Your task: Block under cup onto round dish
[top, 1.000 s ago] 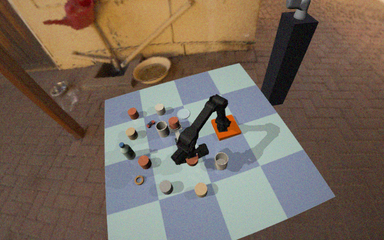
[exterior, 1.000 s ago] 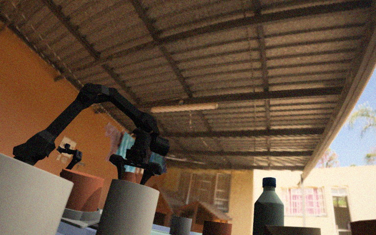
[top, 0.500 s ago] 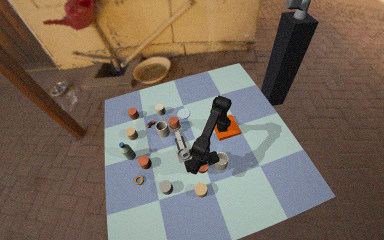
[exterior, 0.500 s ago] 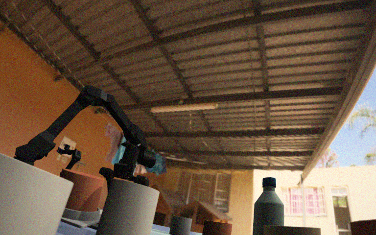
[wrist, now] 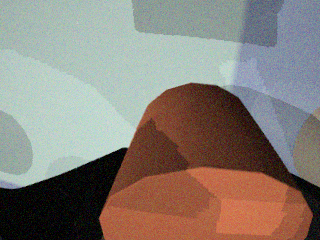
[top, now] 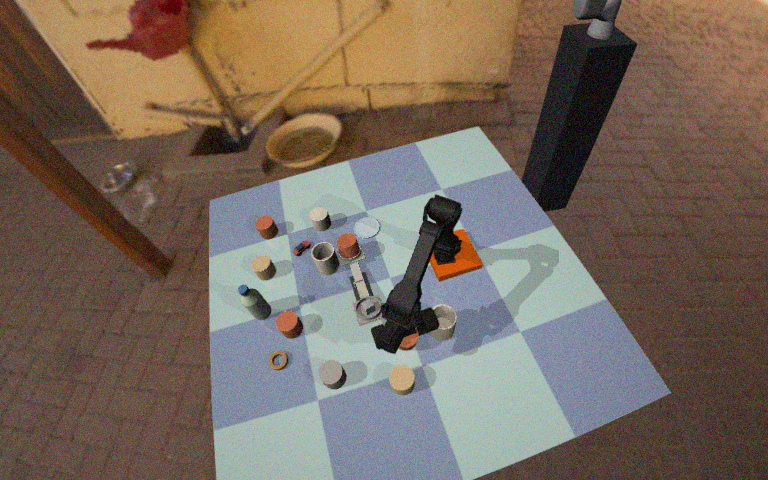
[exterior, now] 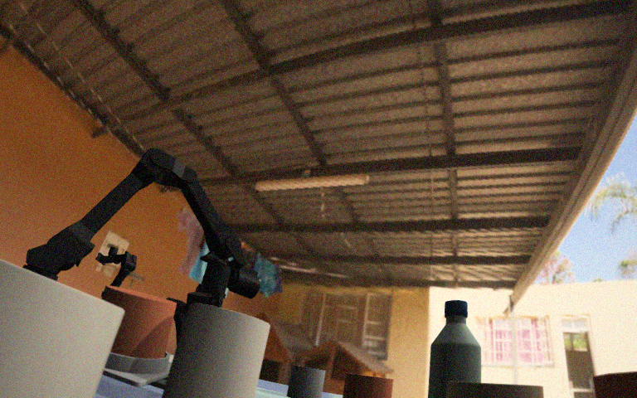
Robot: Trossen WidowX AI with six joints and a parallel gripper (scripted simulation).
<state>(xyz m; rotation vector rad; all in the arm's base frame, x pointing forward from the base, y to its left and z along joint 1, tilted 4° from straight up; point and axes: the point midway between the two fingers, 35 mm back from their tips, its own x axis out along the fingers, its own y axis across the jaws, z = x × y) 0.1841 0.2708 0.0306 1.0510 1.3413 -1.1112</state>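
My gripper tip is 100 mm short of the pale grey block, 100 mm to the left of it and 50 mm below it. From my gripper tip the other things lie so: grey balance 120 mm ahead, 220 mm to the right; pale round dish 70 mm ahead, 470 mm to the right, 40 mm below; bottle 470 mm ahead, 190 mm to the right, 70 mm above.
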